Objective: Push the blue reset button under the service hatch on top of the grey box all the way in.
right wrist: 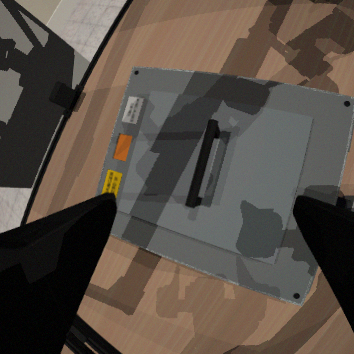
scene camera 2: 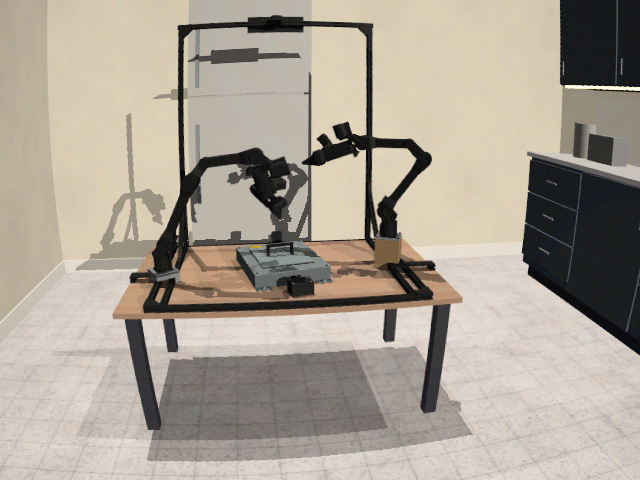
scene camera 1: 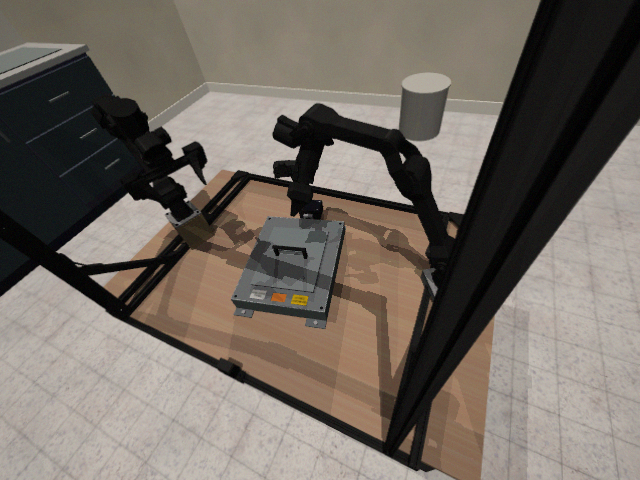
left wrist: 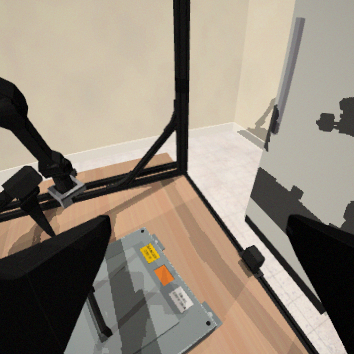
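The grey box (scene camera 1: 279, 310) (scene camera 2: 266, 279) (left wrist: 202, 320) (right wrist: 327, 122) lies on the table. Its service hatch (scene camera 1: 302, 235) (right wrist: 280, 150) looks flat and closed, with a black handle (scene camera 1: 290, 250) (scene camera 2: 279, 246) (left wrist: 98, 317) (right wrist: 201, 167) on top. The blue reset button does not show in any view. My right gripper (scene camera 1: 300, 210) (scene camera 2: 279, 213) (right wrist: 206, 203) is open and empty, above the box and pointing down at the hatch. My left gripper (scene camera 1: 203, 180) (scene camera 2: 305, 162) (left wrist: 199, 223) is open and empty, raised high to the side of the box.
White, orange (scene camera 1: 278, 297) (left wrist: 164, 275) (right wrist: 122, 147) and yellow labels line one end of the box. A small black block (scene camera 1: 313, 209) (scene camera 2: 300, 286) stands near its other end. A black frame (scene camera 2: 180, 103) (left wrist: 181, 90) rises at the table's edge. The left arm stands on a wooden block (scene camera 1: 193, 230) (scene camera 2: 387, 252).
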